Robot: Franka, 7 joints.
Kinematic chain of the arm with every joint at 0, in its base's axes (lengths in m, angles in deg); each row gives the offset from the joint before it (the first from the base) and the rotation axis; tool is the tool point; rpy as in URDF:
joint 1: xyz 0 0 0.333 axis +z
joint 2: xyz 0 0 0 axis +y
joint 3: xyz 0 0 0.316 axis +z
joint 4: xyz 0.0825 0 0 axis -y
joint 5: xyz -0.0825 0 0.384 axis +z
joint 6: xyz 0 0 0 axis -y
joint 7: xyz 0.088 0 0 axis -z
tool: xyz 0 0 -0.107 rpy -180 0 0
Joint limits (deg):
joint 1: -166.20..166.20
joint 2: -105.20..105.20
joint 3: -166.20..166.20
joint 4: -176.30..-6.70
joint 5: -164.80..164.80
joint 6: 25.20..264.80
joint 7: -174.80..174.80
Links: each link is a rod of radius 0.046 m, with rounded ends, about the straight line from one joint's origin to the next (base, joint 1, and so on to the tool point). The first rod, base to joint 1, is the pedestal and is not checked.
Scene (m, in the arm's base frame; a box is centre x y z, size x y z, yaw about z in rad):
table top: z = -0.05
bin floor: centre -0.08 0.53 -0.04 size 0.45 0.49 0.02 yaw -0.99
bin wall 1: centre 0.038 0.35 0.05 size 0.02 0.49 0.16 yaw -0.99
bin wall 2: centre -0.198 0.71 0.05 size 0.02 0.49 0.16 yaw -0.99
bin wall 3: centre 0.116 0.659 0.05 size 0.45 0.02 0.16 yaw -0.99
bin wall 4: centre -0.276 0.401 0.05 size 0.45 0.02 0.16 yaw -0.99
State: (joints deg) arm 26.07 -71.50 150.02 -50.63 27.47 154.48 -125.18
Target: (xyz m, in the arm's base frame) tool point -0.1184 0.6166 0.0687
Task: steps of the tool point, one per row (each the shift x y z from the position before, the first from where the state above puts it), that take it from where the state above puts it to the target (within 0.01 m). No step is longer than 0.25 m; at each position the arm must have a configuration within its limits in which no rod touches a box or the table.
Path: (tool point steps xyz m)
1: 0.0198 0.2296 -0.0485
2: 0.0931 0.2232 -0.0136
3: 0.1603 0.1822 0.0188
4: 0.2063 0.1121 0.0443
5: 0.2212 0.0261 0.0580
6: -0.0052 0.0100 -0.1089
7: 0.0053 -0.0100 -0.1152

